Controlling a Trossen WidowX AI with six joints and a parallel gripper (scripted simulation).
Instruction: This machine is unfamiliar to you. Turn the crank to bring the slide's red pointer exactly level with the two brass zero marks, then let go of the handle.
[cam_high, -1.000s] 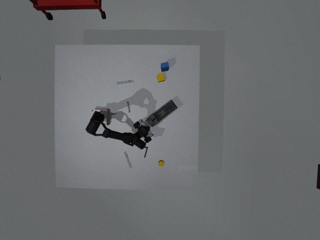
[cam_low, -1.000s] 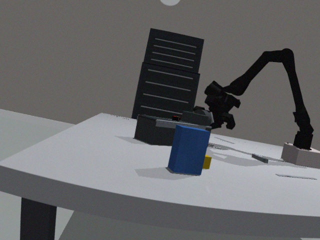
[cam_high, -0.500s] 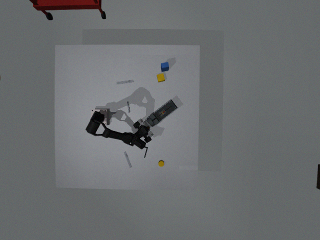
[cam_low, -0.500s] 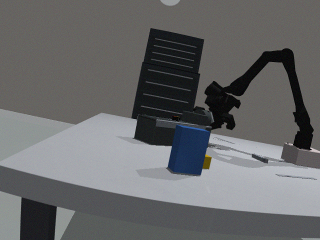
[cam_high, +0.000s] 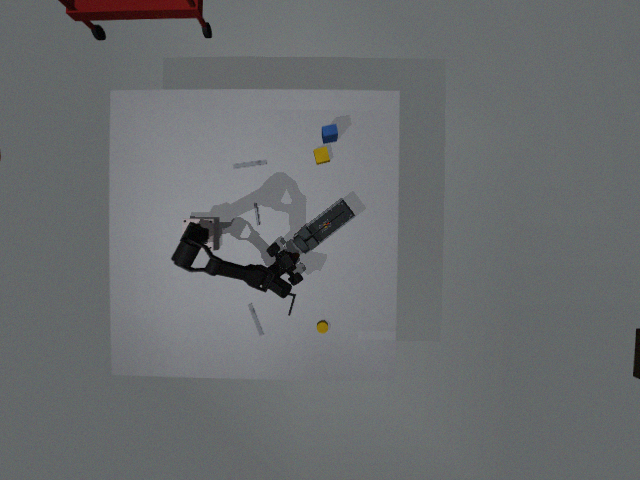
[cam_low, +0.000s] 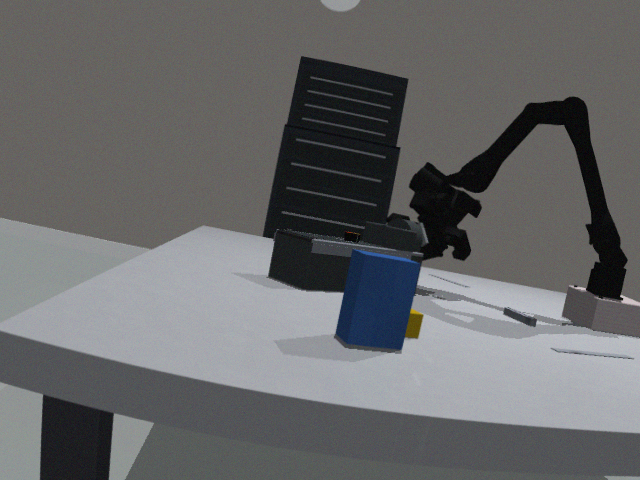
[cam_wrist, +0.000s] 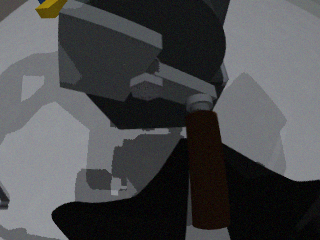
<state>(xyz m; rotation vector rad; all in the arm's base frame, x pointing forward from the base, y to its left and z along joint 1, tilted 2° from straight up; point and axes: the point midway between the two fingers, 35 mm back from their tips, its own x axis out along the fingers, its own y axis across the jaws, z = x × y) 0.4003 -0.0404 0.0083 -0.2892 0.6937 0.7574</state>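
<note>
Right now my gripper tip is 10 mm past the brown crank handle, 10 mm to the left of it and 30 mm below it. The rest, counted from my gripper tip: red pointer: 110 mm ahead, 150 mm to the left, 40 mm above; then black hex key: 210 mm to the right, 40 mm below; then yellow block: 40 mm ahead, 440 mm to the left, 30 mm below.
</note>
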